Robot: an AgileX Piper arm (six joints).
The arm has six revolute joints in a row. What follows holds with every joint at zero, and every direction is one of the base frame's.
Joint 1 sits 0.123 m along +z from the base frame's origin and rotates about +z.
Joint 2 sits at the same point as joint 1 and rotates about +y.
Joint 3 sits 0.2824 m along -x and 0.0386 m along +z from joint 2 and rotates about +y.
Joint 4 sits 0.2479 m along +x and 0.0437 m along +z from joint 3 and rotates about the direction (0.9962, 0, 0.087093).
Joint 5 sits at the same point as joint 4 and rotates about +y.
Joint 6 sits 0.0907 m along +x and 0.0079 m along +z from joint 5 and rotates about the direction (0.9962, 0, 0.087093).
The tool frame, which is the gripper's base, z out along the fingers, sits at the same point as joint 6; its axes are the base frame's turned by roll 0, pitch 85.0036 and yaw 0 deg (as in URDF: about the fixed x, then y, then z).
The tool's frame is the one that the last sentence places.
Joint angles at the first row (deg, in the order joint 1, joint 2, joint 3, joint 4, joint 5, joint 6):
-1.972 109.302 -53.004 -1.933 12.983 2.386
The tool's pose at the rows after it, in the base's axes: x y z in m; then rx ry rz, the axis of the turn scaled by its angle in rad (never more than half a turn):
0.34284 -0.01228 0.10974 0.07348 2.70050 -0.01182
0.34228 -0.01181 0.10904 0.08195 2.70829 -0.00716
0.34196 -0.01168 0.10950 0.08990 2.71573 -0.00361
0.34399 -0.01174 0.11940 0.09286 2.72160 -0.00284
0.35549 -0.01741 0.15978 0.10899 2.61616 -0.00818
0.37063 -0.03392 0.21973 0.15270 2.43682 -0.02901
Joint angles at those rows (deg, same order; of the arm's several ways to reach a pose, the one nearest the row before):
-1.971 109.803 -53.003 -1.343 12.983 2.387
-1.920 109.876 -53.003 -0.911 13.369 2.386
-1.920 109.805 -53.127 -0.560 14.004 2.386
-1.921 108.652 -54.413 -0.443 16.785 2.384
-2.767 104.302 -58.165 -0.443 18.884 2.385
-5.188 99.581 -64.764 -0.493 20.061 2.385

